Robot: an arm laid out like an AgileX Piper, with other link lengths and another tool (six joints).
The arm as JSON. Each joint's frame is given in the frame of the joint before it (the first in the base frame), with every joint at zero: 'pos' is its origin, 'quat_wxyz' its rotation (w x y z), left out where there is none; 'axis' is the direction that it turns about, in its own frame. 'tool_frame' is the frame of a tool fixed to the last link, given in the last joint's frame.
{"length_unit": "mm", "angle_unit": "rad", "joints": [
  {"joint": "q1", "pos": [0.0, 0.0, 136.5], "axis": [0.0, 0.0, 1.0]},
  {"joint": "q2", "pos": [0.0, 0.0, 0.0], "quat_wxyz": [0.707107, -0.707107, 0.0, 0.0], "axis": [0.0, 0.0, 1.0]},
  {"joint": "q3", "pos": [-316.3, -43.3, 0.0], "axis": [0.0, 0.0, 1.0]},
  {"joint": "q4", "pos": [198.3, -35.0, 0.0], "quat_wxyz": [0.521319, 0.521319, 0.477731, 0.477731], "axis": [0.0, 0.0, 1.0]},
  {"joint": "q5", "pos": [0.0, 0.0, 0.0], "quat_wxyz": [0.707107, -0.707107, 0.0, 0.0], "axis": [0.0, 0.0, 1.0]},
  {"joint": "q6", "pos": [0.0, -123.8, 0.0], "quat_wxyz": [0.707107, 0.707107, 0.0, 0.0], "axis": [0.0, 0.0, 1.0]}
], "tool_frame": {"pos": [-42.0, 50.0, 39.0], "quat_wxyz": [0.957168, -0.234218, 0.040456, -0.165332]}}
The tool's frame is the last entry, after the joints.
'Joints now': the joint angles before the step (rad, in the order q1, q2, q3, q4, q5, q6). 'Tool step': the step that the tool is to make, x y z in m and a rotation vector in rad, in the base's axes. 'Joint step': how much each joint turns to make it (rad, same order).
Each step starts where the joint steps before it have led.
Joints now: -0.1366 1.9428 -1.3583 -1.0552 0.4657 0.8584
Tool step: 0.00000 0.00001 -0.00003 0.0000 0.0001 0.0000
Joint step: 0.0000 0.0000 0.0000 0.0001 0.0001 -0.0001
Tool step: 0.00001 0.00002 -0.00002 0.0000 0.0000 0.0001
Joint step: 0.0000 0.0000 0.0000 -0.0001 -0.0001 0.0001
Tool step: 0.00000 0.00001 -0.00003 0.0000 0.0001 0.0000
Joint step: 0.0000 0.0000 0.0000 0.0001 0.0001 -0.0001
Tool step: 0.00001 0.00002 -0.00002 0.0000 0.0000 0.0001
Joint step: 0.0000 0.0000 0.0000 -0.0001 -0.0001 0.0001
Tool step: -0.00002 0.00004 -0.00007 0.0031 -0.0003 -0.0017
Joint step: 0.0000 0.0000 0.0000 0.0037 0.0001 -0.0001
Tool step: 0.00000 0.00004 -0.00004 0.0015 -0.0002 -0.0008
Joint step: 0.0001 0.0000 0.0000 0.0016 0.0000 0.0002
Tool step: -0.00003 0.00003 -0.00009 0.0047 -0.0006 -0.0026
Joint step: 0.0000 0.0000 0.0001 0.0053 0.0000 0.0001
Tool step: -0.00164 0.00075 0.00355 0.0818 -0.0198 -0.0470
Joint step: 0.0000 -0.0097 -0.0001 0.0962 0.0022 -0.0002
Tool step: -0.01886 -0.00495 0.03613 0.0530 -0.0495 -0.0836
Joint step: -0.0001 -0.0937 0.0001 0.1055 0.0715 -0.0185
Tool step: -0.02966 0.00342 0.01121 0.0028 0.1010 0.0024
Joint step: 0.0000 -0.0839 -0.0001 0.1704 0.1358 -0.2203
